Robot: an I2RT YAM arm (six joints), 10 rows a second.
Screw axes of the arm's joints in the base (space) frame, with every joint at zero. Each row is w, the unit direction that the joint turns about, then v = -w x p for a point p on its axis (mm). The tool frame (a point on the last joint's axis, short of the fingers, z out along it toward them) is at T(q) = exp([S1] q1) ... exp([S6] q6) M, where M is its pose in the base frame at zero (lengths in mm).
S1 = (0, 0, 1, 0, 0, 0)
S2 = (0, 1, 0, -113.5, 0, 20)
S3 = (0, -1, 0, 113.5, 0, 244)
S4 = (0, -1, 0, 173.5, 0, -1)
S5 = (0, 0, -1, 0, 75, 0)
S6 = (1, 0, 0, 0, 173.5, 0)
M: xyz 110.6 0 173.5 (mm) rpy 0 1.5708 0 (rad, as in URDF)
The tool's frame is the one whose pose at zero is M.
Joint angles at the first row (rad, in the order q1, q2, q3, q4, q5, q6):
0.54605 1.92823 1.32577 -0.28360 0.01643 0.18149
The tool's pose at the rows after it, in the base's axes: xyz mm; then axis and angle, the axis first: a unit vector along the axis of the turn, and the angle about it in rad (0 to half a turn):
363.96 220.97 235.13 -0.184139 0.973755 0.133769 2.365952
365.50 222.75 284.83 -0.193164 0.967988 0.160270 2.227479
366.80 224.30 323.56 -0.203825 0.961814 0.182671 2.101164
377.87 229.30 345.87 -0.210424 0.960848 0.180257 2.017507
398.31 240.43 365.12 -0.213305 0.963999 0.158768 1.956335
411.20 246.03 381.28 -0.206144 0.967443 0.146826 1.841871
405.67 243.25 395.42 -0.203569 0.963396 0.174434 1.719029
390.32 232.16 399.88 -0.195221 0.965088 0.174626 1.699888
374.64 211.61 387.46 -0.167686 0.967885 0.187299 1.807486
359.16 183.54 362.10 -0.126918 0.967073 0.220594 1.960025
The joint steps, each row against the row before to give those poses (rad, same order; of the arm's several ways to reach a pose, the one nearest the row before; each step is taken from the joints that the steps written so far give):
0.00234 -0.05085 0.09104 -0.00862 0.01645 -0.02114
0.00153 -0.05140 0.08277 0.01285 -0.00170 -0.02069
0.00141 -0.02520 0.07277 0.03453 -0.00108 -0.02439
-0.00181 0.03635 0.10383 0.00953 0.02080 -0.03082
0.00081 0.09681 0.18634 -0.04329 0.04403 -0.03607
-0.00043 0.05227 0.09430 0.06257 0.04978 -0.03137
0.00089 -0.03925 -0.05524 0.14726 -0.00280 -0.00932
-0.00234 -0.07978 -0.09800 0.03681 0.01006 0.00343
-0.02467 -0.09291 -0.12445 -0.06659 -0.03545 0.07364
-0.04914 -0.09792 -0.16234 -0.05965 -0.09145 0.11075

